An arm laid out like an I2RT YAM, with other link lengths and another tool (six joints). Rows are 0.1 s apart.
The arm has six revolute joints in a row. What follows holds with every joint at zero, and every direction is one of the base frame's. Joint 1 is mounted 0.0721 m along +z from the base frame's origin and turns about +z. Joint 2 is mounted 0.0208 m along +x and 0.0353 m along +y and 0.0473 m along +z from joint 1 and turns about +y. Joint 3 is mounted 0.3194 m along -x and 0.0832 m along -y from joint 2 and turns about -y. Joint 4 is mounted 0.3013 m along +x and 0.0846 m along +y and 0.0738 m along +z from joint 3 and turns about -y. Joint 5 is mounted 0.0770 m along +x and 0.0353 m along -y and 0.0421 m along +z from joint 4 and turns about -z. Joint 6 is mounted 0.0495 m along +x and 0.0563 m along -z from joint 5 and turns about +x. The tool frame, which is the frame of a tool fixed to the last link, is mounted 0.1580 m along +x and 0.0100 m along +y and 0.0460 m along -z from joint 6; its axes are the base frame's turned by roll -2.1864, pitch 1.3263 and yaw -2.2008 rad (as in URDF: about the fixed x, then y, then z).
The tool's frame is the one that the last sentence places.
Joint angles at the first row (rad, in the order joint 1, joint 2, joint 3, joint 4, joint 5, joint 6):
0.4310, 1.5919, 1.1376, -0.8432, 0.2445, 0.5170
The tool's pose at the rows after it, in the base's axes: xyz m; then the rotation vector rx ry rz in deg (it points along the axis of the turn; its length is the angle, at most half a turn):
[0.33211 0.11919 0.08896 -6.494 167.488 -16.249]
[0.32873 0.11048 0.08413 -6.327 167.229 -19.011]
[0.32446 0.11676 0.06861 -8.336 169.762 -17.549]
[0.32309 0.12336 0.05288 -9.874 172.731 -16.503]
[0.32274 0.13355 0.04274 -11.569 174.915 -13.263]
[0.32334 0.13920 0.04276 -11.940 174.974 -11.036]
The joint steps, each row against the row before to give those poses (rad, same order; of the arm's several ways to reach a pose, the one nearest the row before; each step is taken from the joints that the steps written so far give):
0.0001, -0.0131, -0.0008, -0.0280, 0.0553, -0.0182
-0.0005, -0.0058, -0.0244, 0.0072, 0.0303, -0.0030
0.0005, 0.0350, -0.0101, 0.0137, -0.0374, -0.0112
-0.0012, 0.0553, 0.0101, 0.0035, -0.0346, -0.0067
-0.0026, 0.0377, 0.0106, 0.0093, -0.0513, -0.0111
-0.0001, -0.0004, 0.0007, 0.0090, -0.0238, -0.0015

